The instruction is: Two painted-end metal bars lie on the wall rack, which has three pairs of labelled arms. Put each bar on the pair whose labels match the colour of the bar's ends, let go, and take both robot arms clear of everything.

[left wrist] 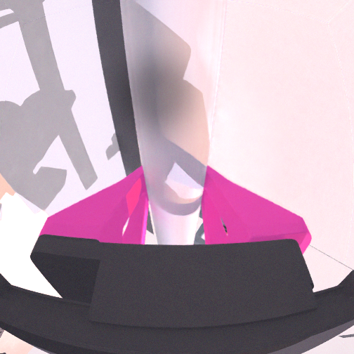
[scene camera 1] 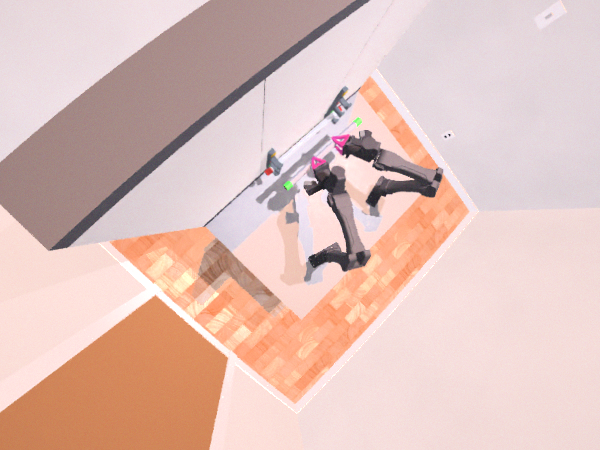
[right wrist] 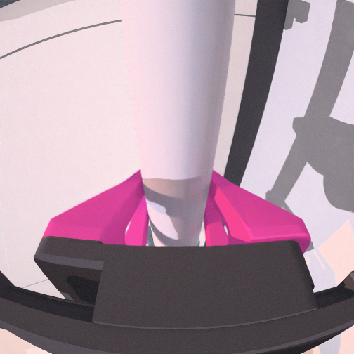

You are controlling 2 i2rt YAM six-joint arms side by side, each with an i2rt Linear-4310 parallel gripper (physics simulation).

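Places are measured from the left arm's base along level axes (x ahead, y left, z up), in metres.
Where they show: left gripper, fingertip midpoint: [scene camera 1: 313, 159]; right gripper, fingertip midpoint: [scene camera 1: 332, 140]; left arm's base at its link origin: [scene camera 1: 325, 254]; right arm's base at its link origin: [scene camera 1: 377, 191].
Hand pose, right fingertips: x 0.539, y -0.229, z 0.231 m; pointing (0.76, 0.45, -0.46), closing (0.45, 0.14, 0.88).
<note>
Things, the pixels of their centre, and the offset from my right fingertips. "*": a spot on its surface instead. Level surfaces: height alone.
- left bracket at a spot on its surface: [scene camera 1: 275, 164] * dx -0.008, dy +0.310, dz +0.076 m
- right bracket at a spot on its surface: [scene camera 1: 343, 95] * dx +0.131, dy -0.083, dz +0.106 m
- red end at a spot on its surface: [scene camera 1: 269, 171] * dx -0.001, dy +0.327, dz -0.049 m
- pale mat at its surface level: dz -0.231 m
A pale metal bar with green ends [scene camera 1: 299, 176] [left wrist: 170, 75] [right wrist: 177, 90] is held away from the wall rack, its green ends beyond the grippers on both sides. My left gripper [scene camera 1: 316, 161] [left wrist: 174, 173] and my right gripper [scene camera 1: 336, 141] [right wrist: 176, 174] are both shut on this bar. The wall rack shows as a left bracket [scene camera 1: 275, 164] and a right bracket [scene camera 1: 343, 95], with yellow marks near the wall. A red end [scene camera 1: 269, 171] shows at the left bracket, and red also shows at the right bracket. The second bar's exact seat is too small to tell.
The white wall panel [scene camera 1: 240, 150] stands behind the rack, under a brown top with a dark edge [scene camera 1: 210, 116]. Both arms reach from the pale mat [scene camera 1: 305, 300] towards the rack, side by side. Their shadows and the bar's shadow fall near the wall's foot.
</note>
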